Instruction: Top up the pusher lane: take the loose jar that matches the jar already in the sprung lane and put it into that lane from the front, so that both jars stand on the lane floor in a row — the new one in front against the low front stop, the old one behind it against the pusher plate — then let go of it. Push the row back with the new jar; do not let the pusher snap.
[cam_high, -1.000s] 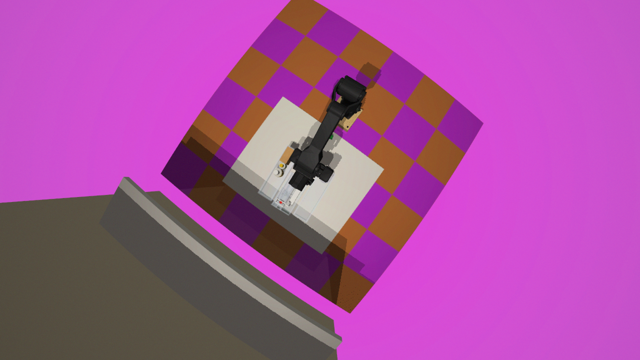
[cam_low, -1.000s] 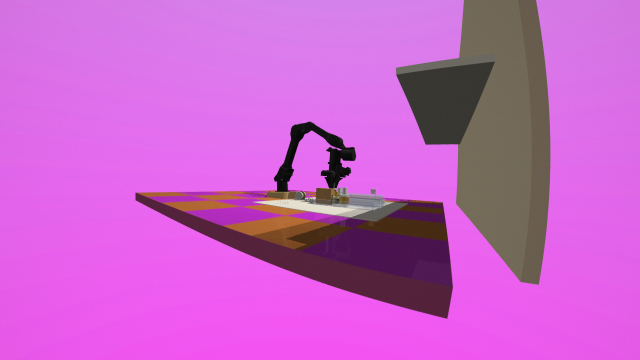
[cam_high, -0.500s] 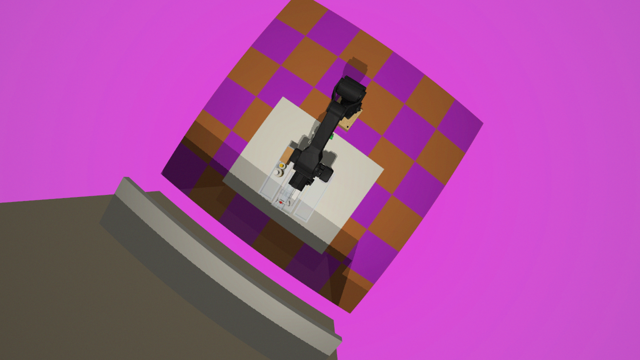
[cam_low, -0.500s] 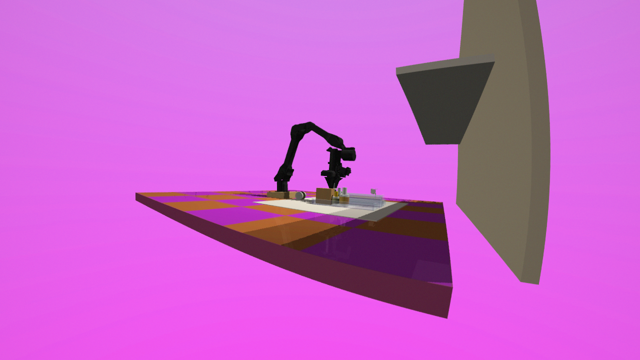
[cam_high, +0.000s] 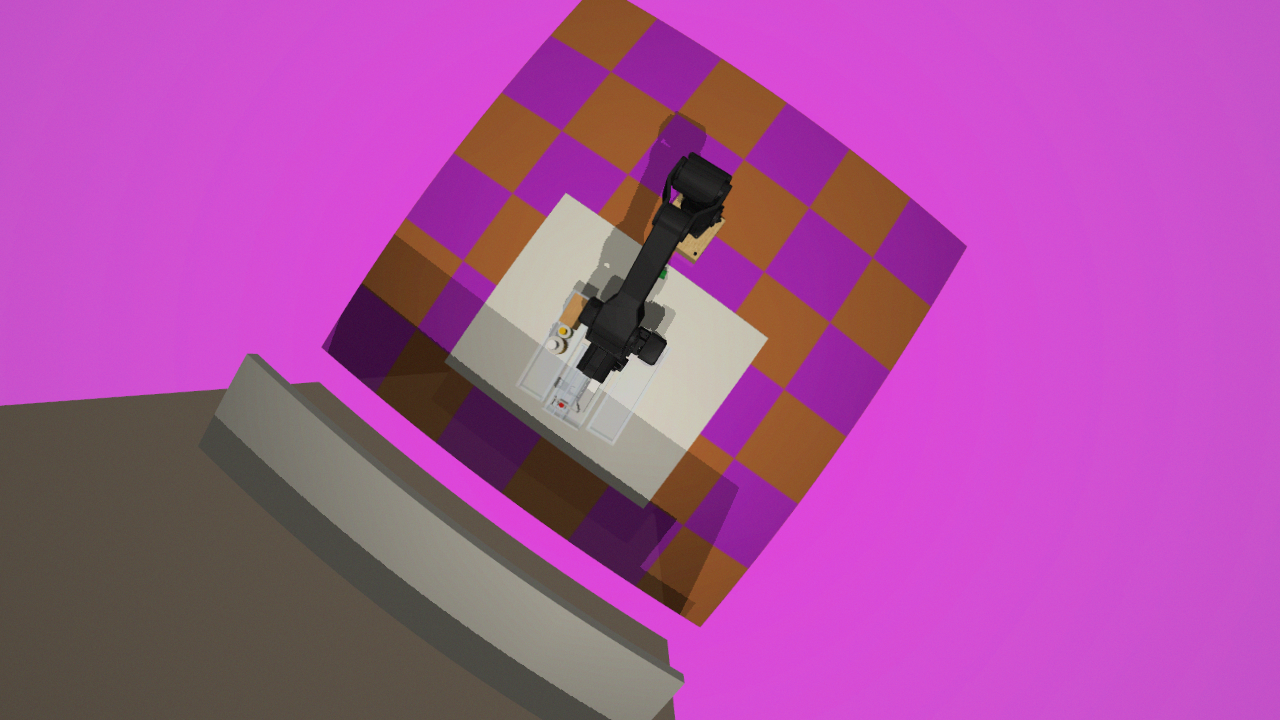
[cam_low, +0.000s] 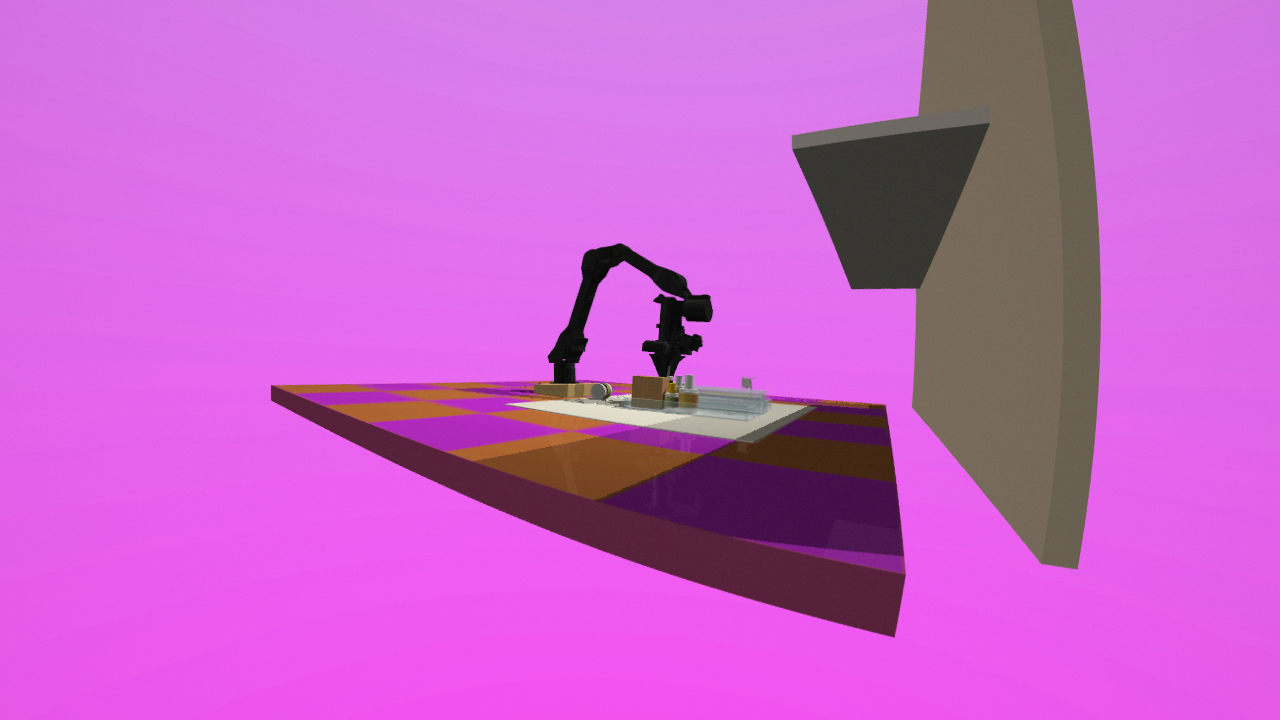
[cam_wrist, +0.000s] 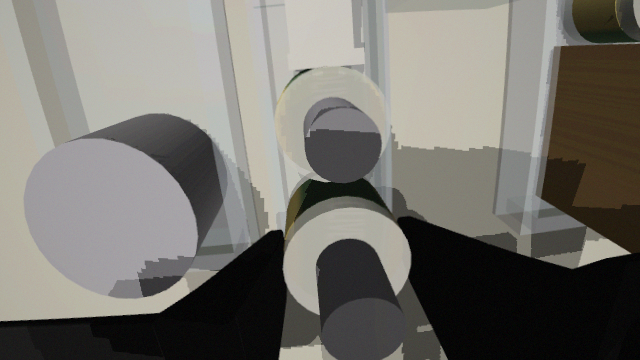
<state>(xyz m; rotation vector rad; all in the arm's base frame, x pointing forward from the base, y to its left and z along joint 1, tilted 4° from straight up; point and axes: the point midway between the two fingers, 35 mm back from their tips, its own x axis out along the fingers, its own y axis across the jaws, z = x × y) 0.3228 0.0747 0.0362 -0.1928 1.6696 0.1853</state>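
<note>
The brown box is 12 cm to the right of my gripper tip, 5 cm ahead of it and 2 cm below it. From my gripper tip the other things lie so: clear lane rack (14 cm ahead, 4 cm below, 1 cm to the left).
</note>
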